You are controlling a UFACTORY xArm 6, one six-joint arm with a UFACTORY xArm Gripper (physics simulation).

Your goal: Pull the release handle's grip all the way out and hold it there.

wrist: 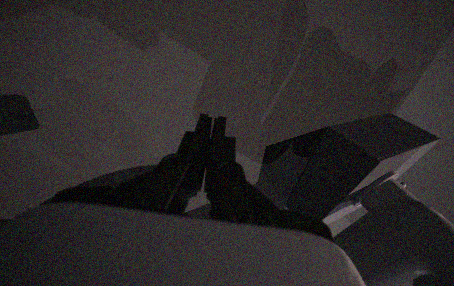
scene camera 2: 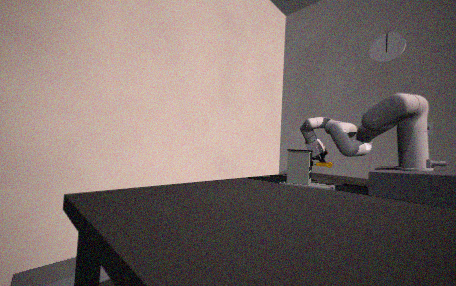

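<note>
The release handle's yellow grip (scene camera 2: pixel 324 164) sticks out sideways from the right side of an upright pale housing (scene camera 2: pixel 299 167) in the scene view. My gripper (scene camera 2: pixel 324 159) (wrist: pixel 212 134) is shut, with its fingertips close together and nothing seen between them. In the scene view it points down beside the housing, with its fingertips right at the top of the yellow grip; whether they touch it is too small to tell. The yellow grip cannot be made out in the dark wrist view.
The housing stands on a thin light base plate (scene camera 2: pixel 325 187) at the far end of the dark table (scene camera 2: pixel 210 225). My arm's pedestal (scene camera 2: pixel 410 186) stands to the right. In the wrist view a dark box-shaped block (wrist: pixel 345 160) lies right of the fingers.
</note>
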